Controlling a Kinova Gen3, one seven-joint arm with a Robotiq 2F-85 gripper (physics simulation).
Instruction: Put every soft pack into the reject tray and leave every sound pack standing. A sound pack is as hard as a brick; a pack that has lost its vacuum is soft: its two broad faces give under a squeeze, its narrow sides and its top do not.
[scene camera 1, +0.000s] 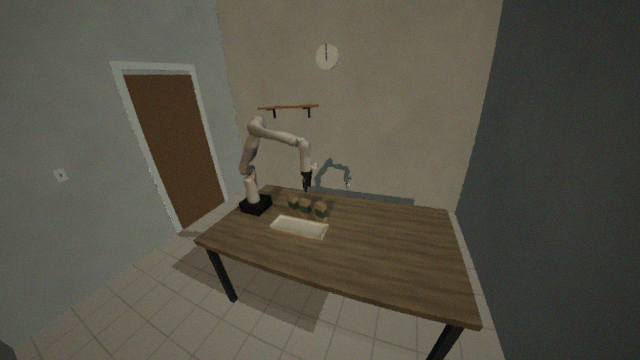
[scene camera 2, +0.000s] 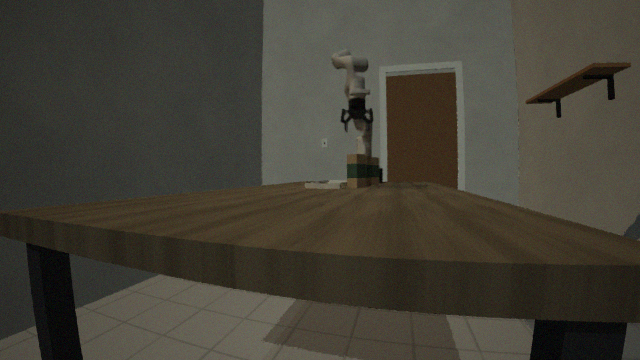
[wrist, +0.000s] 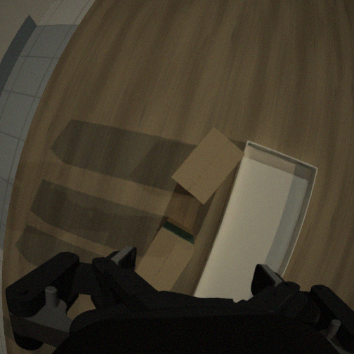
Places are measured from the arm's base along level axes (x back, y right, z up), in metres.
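Pixels of known places: gripper, fingertip midpoint: (scene camera 1: 307, 189) (scene camera 2: 357, 131); arm's base, link origin: (scene camera 1: 254, 200).
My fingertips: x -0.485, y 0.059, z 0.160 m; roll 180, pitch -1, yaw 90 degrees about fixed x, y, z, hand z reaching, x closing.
Observation:
Ahead of a thing's pixels: the offset from my fingertips to its top centre. Level surfaces: height alone.
Three tan packs with green bands stand upright in a row: a left pack @[dz -0.130, dx +0.159, dy -0.066 m] (scene camera 1: 293, 202), a middle pack @[dz -0.130, dx +0.050, dy -0.022 m] (scene camera 1: 304, 205) (wrist: 166, 257) and a right pack @[dz -0.110, dx -0.086, dy +0.005 m] (scene camera 1: 321, 210) (scene camera 2: 356, 171) (wrist: 209, 165). In the wrist view the left pack is hidden, or nearly so, behind the gripper. Which packs are soft cannot be told by look. The white reject tray @[dz -0.228, dx +0.059, dy +0.113 m] (scene camera 1: 299, 227) (scene camera 2: 322, 185) (wrist: 250, 215) lies beside the row and is empty. My gripper (scene camera 1: 306, 190) (scene camera 2: 357, 127) (wrist: 194, 270) is open and empty, pointing down above the packs, apart from them.
The arm's black base (scene camera 1: 255, 205) stands on the wooden table @[dz -0.250 m] (scene camera 1: 390, 245) (scene camera 2: 320, 220) (wrist: 200, 65), left of the packs. The tray's rim runs close to the right pack. A wall shelf (scene camera 1: 288, 107) (scene camera 2: 580, 82) hangs behind the arm.

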